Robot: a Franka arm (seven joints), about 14 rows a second.
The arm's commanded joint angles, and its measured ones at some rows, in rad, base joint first. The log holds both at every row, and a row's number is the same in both.
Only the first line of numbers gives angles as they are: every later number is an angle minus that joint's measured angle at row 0.
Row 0, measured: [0.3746 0.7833 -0.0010 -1.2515 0.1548 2.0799 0.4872]
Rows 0 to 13, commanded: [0.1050 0.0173 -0.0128 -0.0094 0.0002 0.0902 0.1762]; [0.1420 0.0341 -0.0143 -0.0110 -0.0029 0.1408 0.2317]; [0.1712 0.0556 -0.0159 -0.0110 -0.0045 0.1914 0.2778]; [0.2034 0.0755 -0.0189 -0.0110 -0.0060 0.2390 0.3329]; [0.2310 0.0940 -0.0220 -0.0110 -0.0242 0.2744 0.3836]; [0.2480 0.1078 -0.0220 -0.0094 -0.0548 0.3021 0.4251]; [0.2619 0.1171 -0.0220 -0.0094 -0.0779 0.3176 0.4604]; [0.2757 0.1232 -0.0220 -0.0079 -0.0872 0.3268 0.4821]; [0.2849 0.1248 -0.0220 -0.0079 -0.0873 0.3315 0.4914]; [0.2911 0.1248 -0.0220 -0.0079 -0.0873 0.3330 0.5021]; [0.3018 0.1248 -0.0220 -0.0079 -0.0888 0.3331 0.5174]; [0.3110 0.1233 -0.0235 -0.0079 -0.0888 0.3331 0.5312]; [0.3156 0.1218 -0.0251 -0.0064 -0.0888 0.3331 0.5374]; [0.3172 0.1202 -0.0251 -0.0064 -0.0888 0.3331 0.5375]
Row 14, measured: [0.2998 0.1280 -0.0117 -0.0090 -0.0727 0.3304 0.5040]
